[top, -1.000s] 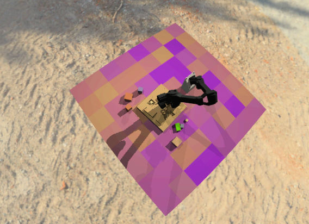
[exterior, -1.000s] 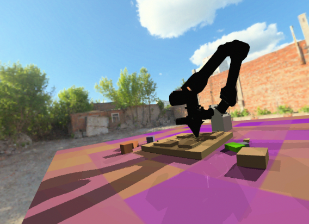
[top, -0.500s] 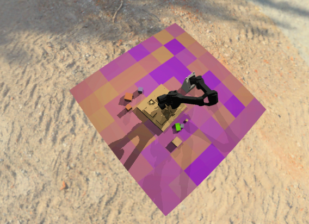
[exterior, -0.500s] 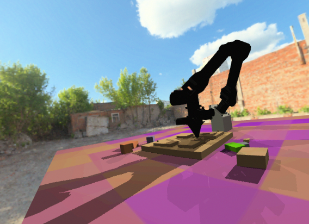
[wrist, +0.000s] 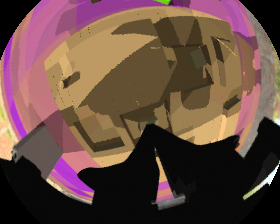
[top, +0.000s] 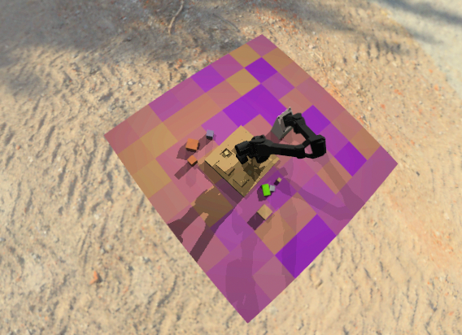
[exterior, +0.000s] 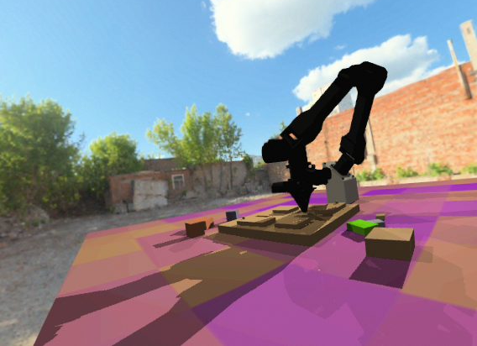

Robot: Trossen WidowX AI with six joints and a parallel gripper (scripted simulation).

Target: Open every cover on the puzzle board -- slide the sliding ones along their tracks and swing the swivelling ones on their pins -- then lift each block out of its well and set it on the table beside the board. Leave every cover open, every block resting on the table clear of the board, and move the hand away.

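The tan puzzle board lies 60 mm ahead of my gripper tip and 10 mm to the left of it. Also, from my gripper tip: green block: 200 mm to the left, 50 mm ahead, 10 mm below; then greyish-purple block: 230 mm to the right, 120 mm ahead; then tan block: 290 mm to the left, 130 mm ahead.
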